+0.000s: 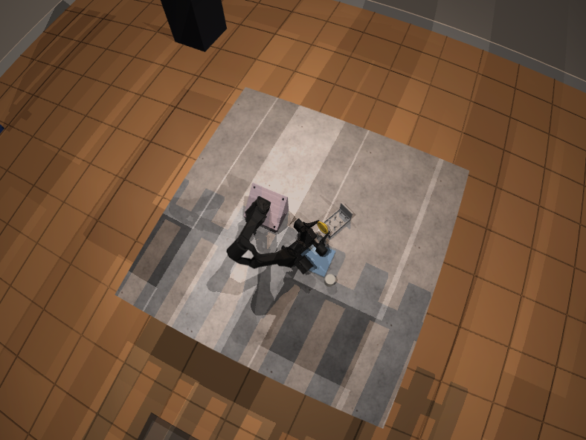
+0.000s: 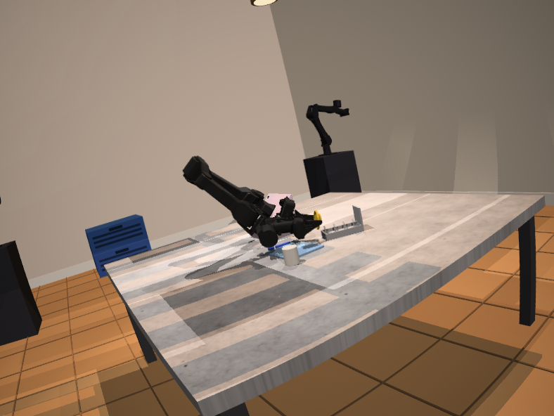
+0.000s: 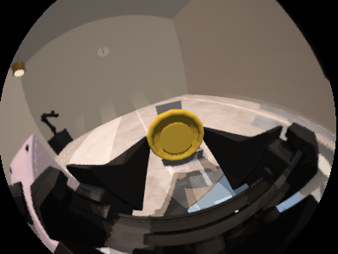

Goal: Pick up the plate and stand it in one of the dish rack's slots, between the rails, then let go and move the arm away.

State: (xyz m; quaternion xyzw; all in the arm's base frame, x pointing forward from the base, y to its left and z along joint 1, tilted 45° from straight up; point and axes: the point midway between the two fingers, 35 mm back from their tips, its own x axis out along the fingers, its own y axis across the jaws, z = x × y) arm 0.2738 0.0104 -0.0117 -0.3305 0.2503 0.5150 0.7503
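My gripper tip is now 60 mm to the right of the grey dish rack, 40 mm above it and 30 mm short of it. Round my gripper tip: yellow plate (10 mm to the right); then light blue mat (130 mm to the right, 60 mm below, 20 mm ahead); then blue spoon (140 mm to the right, 80 mm behind, 60 mm below).
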